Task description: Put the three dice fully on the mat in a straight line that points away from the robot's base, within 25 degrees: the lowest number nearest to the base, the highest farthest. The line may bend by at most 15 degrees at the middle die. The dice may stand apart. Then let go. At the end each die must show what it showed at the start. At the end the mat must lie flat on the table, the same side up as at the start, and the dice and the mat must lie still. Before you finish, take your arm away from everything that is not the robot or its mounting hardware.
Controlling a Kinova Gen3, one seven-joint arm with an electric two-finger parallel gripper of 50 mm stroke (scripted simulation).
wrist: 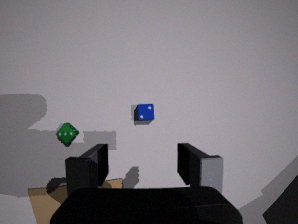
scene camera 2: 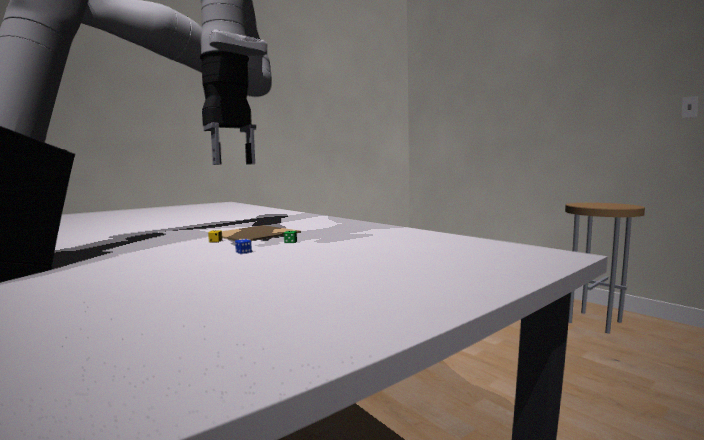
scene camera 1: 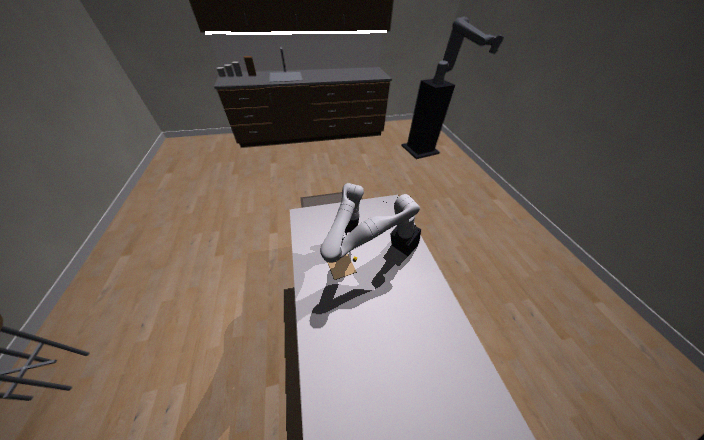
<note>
In view: my gripper [scene camera 2: 234, 164] and a tan mat [scene camera 2: 254, 233].
My gripper also shows in the wrist view [wrist: 142, 158].
</note>
